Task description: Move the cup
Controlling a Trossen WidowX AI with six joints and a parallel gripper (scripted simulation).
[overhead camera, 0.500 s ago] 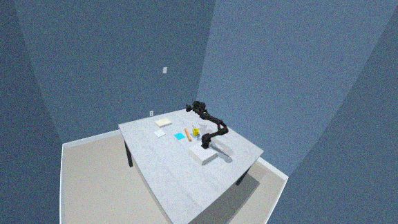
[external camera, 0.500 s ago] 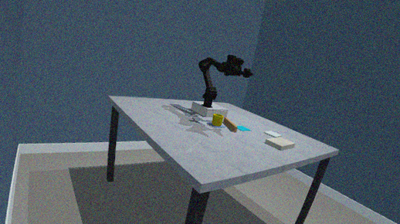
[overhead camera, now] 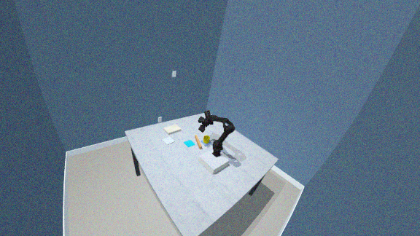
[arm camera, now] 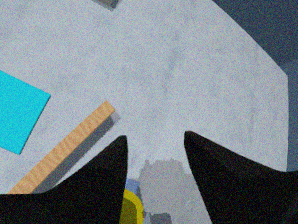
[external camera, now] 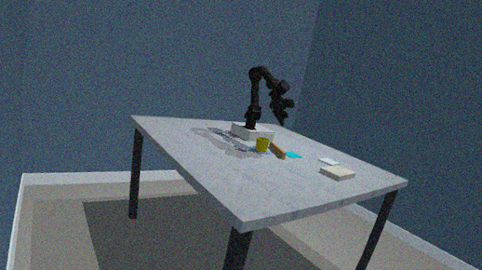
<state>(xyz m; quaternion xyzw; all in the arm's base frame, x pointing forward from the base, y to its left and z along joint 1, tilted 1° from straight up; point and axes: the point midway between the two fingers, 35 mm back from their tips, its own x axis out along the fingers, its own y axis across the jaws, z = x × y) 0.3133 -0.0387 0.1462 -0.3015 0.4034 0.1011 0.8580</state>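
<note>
The yellow cup is 8 cm behind my gripper tip, 4 cm to the right of it and 14 cm below it. From my gripper tip the other things lie so: white flat square: 12 cm ahead, 34 cm to the left, 17 cm below; brown wooden block: 5 cm behind, 5 cm to the left, 17 cm below; blue pad: 8 cm behind, 4 cm to the right, 19 cm below.
</note>
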